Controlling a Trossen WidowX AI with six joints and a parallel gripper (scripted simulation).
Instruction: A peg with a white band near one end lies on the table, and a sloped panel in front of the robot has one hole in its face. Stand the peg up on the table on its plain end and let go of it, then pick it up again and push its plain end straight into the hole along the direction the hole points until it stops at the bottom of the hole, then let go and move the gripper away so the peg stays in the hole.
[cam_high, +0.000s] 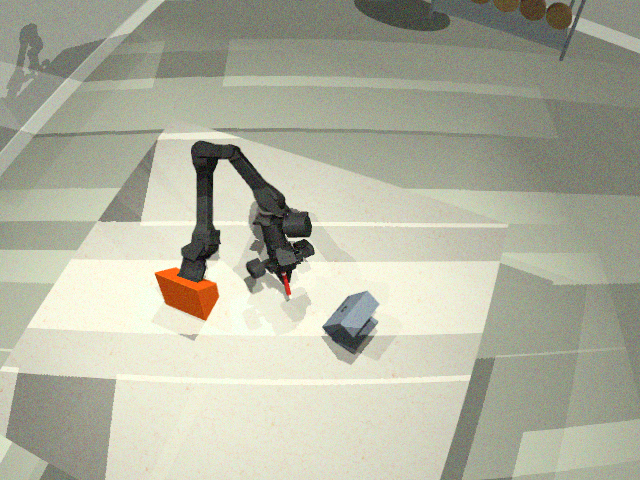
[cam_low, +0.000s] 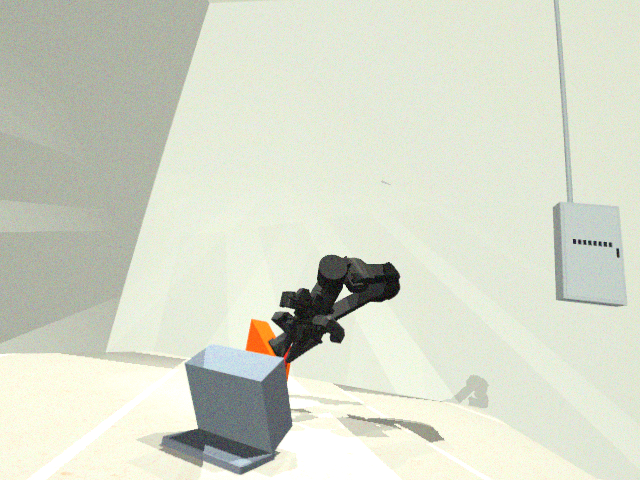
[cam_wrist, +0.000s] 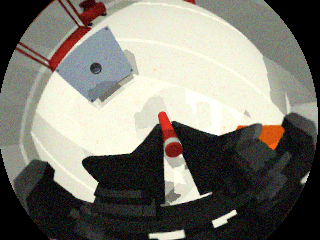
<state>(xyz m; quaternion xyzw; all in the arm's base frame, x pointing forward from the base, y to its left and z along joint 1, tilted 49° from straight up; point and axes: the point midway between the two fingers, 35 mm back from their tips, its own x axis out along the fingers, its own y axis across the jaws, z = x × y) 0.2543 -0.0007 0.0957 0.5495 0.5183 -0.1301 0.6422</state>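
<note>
Now: gripper tip 200 mm short of the grey-blue panel block, 40 mm above it and 30 mm to the left of it. Also, from my gripper tip: red peg (20 mm above, 10 mm to the left, 10 mm behind).
</note>
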